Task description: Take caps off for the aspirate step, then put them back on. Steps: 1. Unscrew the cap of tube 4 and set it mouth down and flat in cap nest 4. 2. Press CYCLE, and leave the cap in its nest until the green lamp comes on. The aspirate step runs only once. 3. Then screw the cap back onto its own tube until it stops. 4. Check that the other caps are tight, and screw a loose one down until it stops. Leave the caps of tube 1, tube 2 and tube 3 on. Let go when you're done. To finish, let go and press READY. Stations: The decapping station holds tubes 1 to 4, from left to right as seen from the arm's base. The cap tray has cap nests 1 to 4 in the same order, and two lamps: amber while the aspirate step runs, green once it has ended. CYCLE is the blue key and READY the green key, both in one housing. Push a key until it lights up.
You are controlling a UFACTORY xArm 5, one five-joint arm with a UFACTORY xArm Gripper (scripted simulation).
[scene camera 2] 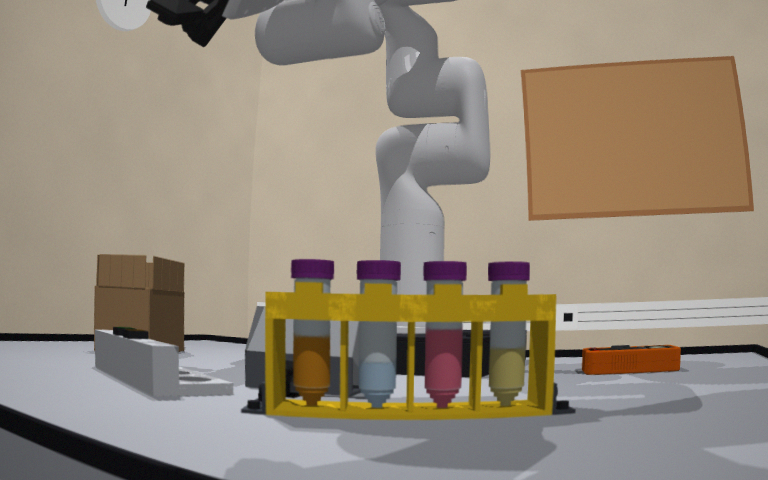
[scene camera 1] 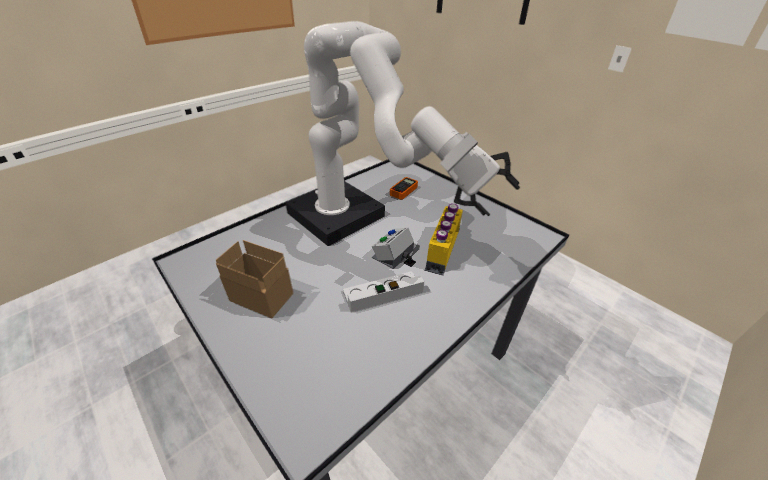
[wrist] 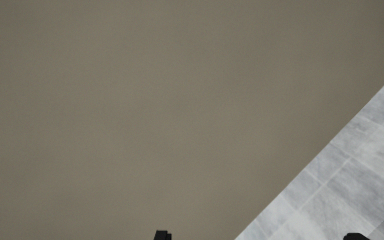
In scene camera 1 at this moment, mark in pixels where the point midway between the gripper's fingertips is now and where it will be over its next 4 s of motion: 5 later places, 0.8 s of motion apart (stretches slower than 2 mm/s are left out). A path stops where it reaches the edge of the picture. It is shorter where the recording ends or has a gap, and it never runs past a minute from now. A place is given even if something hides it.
My gripper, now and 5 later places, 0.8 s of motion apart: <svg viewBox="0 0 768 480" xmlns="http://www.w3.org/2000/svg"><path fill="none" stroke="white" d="M503 202L494 213L457 215L424 201L418 227L437 224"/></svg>
